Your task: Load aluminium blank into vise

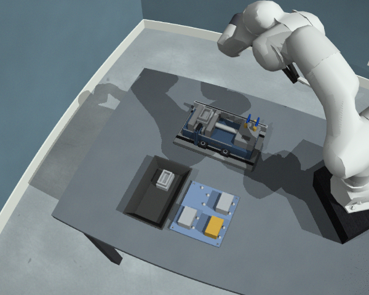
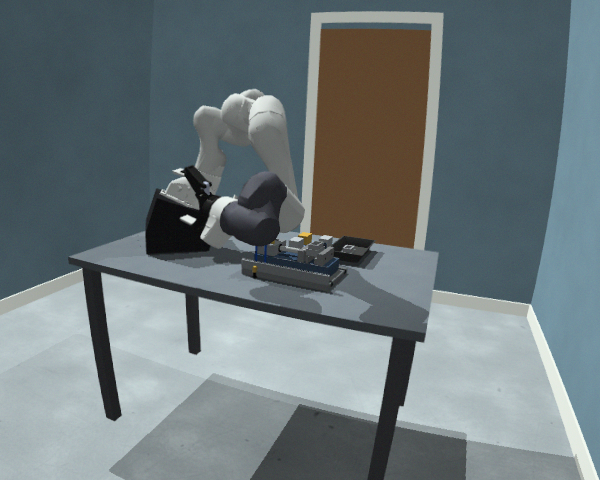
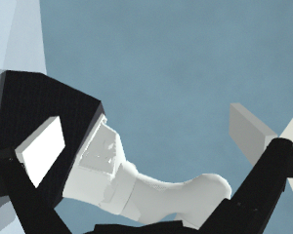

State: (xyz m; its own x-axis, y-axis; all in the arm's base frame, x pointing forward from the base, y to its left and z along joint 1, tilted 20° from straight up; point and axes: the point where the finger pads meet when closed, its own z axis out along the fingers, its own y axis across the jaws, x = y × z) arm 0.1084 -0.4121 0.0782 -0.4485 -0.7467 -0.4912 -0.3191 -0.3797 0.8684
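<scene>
My gripper is now 550 mm to the right of the brass blank, 270 mm short of it and 240 mm above it. Also, from my hand: vise: 310 mm ahead, 230 mm below, 200 mm to the left; then vise hose block: 220 mm to the left, 220 mm ahead, 190 mm below; then moving jaw: 340 mm ahead, 190 mm to the left, 190 mm below.
</scene>
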